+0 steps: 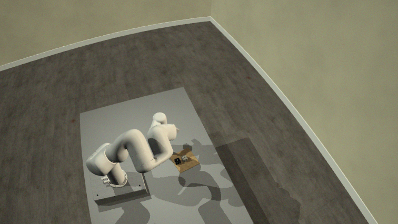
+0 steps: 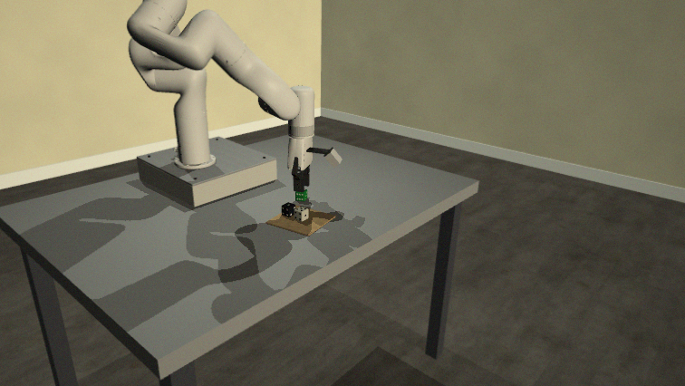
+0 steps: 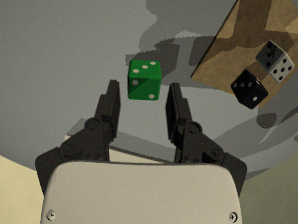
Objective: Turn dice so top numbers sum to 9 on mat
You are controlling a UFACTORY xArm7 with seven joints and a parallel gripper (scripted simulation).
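The green die is 40 mm below my hand. From my hand the other things lie so: black die 50 mm ahead, 110 mm to the right, 40 mm below; then white die 90 mm ahead, 110 mm to the right, 40 mm below; then tan mat 90 mm ahead, 110 mm to the right, 50 mm below.
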